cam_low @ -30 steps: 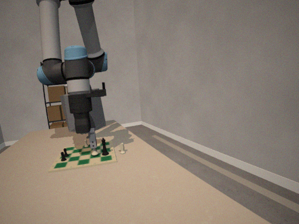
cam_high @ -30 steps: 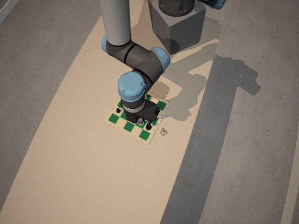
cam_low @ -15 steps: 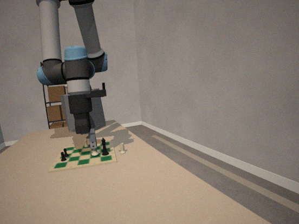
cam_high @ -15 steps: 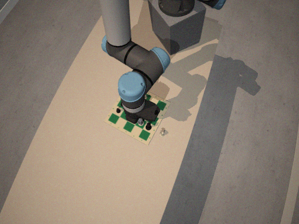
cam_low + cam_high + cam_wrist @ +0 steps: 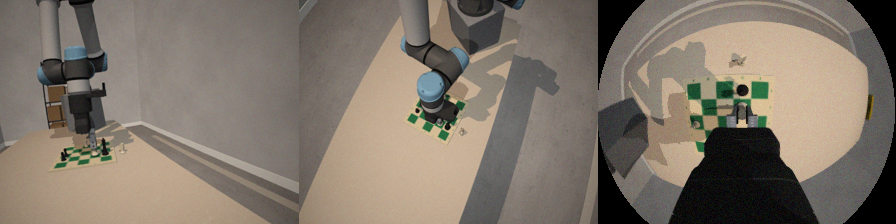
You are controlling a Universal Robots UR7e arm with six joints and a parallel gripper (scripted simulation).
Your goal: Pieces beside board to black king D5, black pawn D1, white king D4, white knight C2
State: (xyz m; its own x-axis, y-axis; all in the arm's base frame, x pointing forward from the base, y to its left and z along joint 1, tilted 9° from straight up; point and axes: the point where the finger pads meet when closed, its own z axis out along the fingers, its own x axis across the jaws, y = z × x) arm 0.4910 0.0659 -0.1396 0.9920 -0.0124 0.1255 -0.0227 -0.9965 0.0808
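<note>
The white king lies 10 mm below my hand. Also, from my hand: board 50 mm below, 40 mm to the right, 40 mm behind; black king 40 mm to the left, 20 mm below; white knight 100 mm to the left, 40 mm below.
</note>
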